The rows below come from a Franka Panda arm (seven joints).
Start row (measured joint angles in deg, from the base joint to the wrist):
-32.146 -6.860 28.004 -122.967 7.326 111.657 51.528
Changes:
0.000 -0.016 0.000 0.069 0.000 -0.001 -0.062
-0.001 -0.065 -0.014 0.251 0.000 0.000 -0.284
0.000 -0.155 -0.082 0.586 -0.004 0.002 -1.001
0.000 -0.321 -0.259 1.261 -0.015 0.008 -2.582
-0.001 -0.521 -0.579 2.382 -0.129 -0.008 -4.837
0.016 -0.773 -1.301 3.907 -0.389 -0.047 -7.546
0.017 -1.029 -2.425 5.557 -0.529 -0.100 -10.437
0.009 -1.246 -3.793 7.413 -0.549 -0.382 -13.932
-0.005 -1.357 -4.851 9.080 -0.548 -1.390 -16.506
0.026 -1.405 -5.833 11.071 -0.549 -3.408 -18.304
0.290 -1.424 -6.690 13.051 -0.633 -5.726 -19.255
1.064 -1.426 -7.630 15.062 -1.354 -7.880 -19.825
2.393 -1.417 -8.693 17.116 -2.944 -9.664 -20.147
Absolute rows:
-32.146 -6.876 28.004 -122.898 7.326 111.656 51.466
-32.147 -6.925 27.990 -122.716 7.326 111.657 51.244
-32.146 -7.015 27.922 -122.381 7.322 111.659 50.527
-32.146 -7.181 27.745 -121.706 7.311 111.665 48.946
-32.147 -7.381 27.425 -120.585 7.197 111.649 46.691
-32.130 -7.633 26.703 -119.060 6.937 111.610 43.982
-32.129 -7.889 25.579 -117.410 6.797 111.557 41.091
-32.137 -8.106 24.211 -115.554 6.777 111.275 37.596
-32.151 -8.217 23.153 -113.887 6.778 110.267 35.022
-32.120 -8.265 22.171 -111.896 6.777 108.249 33.224
-31.856 -8.284 21.314 -109.916 6.693 105.931 32.273
-31.082 -8.286 20.374 -107.905 5.972 103.777 31.703
-29.753 -8.277 19.311 -105.851 4.382 101.993 31.381

